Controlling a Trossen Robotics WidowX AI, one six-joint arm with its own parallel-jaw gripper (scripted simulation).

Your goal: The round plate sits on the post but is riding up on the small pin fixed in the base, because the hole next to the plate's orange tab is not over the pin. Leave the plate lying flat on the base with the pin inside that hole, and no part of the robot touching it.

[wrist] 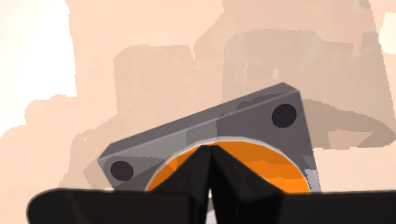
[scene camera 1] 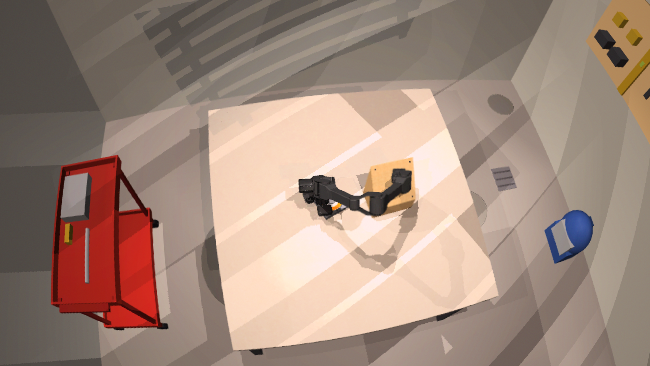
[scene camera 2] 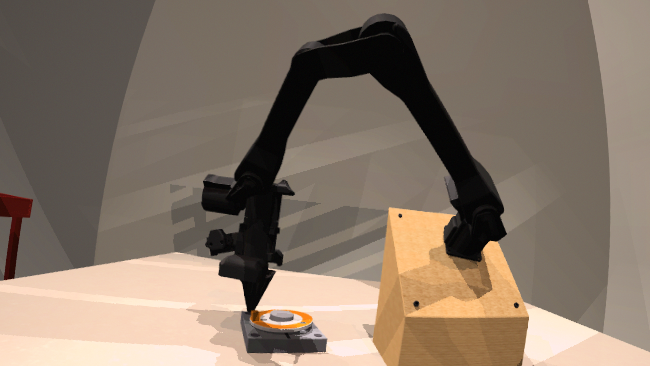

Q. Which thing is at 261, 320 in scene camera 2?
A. A round plate.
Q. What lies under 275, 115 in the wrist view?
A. A dark grey square base.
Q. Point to a round plate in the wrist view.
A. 269, 162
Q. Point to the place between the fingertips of the gripper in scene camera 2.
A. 250, 311
